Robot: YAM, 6 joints.
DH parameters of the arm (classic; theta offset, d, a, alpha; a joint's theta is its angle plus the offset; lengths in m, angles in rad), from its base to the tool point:
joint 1: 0 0.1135 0.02 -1.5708
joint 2: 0 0 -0.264 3.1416
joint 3: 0.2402 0 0.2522 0
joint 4: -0.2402 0 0.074 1.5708
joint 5: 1.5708 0 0 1.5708
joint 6: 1.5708 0.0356 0 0
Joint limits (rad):
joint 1: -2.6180..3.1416
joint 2: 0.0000..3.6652
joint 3: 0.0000..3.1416
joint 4: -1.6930..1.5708
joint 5: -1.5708..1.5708
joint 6: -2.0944..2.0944
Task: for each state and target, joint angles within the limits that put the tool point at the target. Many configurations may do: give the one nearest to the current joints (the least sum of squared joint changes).
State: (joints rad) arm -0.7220 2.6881 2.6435 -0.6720 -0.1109 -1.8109
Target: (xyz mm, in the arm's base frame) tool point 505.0 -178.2 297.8
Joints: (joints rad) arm -0.3486 2.4352 2.5549 -0.8872 -0.1422 -1.8109
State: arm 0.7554 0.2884 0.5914 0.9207 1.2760 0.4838
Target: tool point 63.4 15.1 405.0
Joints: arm 0.7786 0.4569 0.6264 0.8951 1.2491 0.4838
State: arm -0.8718 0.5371 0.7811 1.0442 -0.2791 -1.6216
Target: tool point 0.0 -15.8 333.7
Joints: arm -1.0715 0.0561 0.2224 1.1650 0.2141 -1.6216
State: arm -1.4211 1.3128 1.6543 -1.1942 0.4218 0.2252
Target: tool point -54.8 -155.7 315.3
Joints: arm -1.8114 1.1182 1.1540 -1.4446 0.4701 0.2252
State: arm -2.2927 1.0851 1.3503 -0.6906 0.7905 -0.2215
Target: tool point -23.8 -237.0 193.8
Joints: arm -1.5776 1.4001 0.8344 -0.7769 0.6725 -0.2215
